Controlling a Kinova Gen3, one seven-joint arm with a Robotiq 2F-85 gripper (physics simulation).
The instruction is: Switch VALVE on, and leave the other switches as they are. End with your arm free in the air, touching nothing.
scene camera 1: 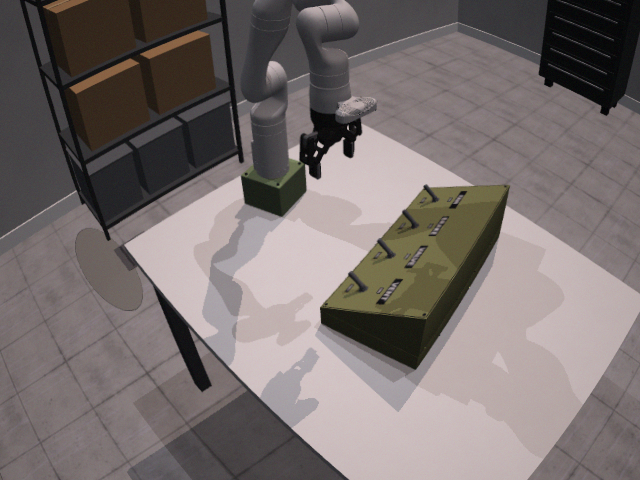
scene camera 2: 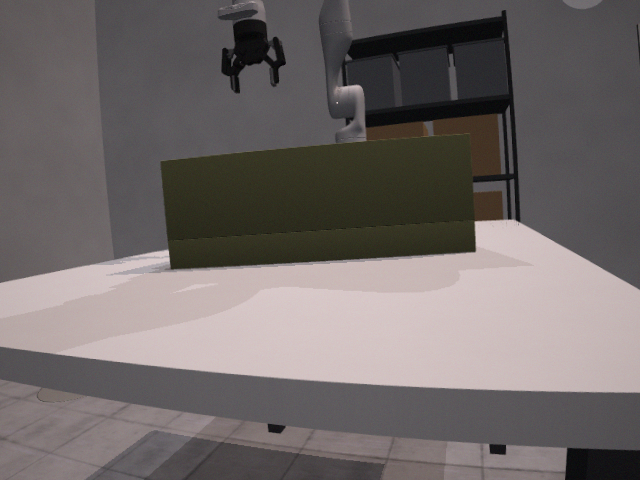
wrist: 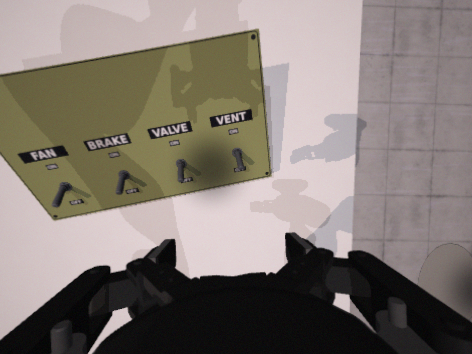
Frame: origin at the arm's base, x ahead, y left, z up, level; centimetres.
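Where they show: gripper, fingertip midpoint: point(scene camera 1: 332, 166) point(scene camera 2: 255, 89) point(wrist: 231, 248); arm's base, origin of the base link: point(scene camera 1: 272, 168).
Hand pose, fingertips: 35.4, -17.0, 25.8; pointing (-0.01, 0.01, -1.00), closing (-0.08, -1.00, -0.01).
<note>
Each offset is from my fingertips to the top centre of the thing, as dx, dy, dz. Level surfaces: height alone.
The olive switch box point(scene camera 1: 465, 248) point(scene camera 2: 320, 201) point(wrist: 130, 100) stands on the table with a sloped top. The VALVE lever @[+7.0, +9.2, -22.9] point(scene camera 1: 386, 248) point(wrist: 181, 171) leans towards its OFF mark, away from the VALVE label @[+15.2, +9.8, -22.9] point(scene camera 1: 416, 256) point(wrist: 170, 130). The VENT lever @[+7.9, -2.8, -22.9] point(scene camera 1: 357, 281) point(wrist: 239, 159), BRAKE lever @[+6.0, +21.1, -22.9] point(scene camera 1: 410, 219) point(wrist: 121, 182) and FAN lever @[+5.1, +33.1, -22.9] point(scene camera 1: 431, 193) point(wrist: 61, 195) also lean to OFF. The levers are hidden in scene camera 2. My gripper point(scene camera 1: 331, 161) point(scene camera 2: 254, 85) point(wrist: 231, 248) is open and empty, pointing down, high in the air on the lever side of the box, touching nothing.
The arm's green base block point(scene camera 1: 263, 193) stands at the back of the white table @[dz -35.9] point(scene camera 1: 289, 444) point(scene camera 2: 361, 341). A shelf rack point(scene camera 1: 232, 111) point(scene camera 2: 509, 77) with boxes stands behind it. A black drawer cabinet point(scene camera 1: 584, 62) stands on the floor at the far right in scene camera 1.
</note>
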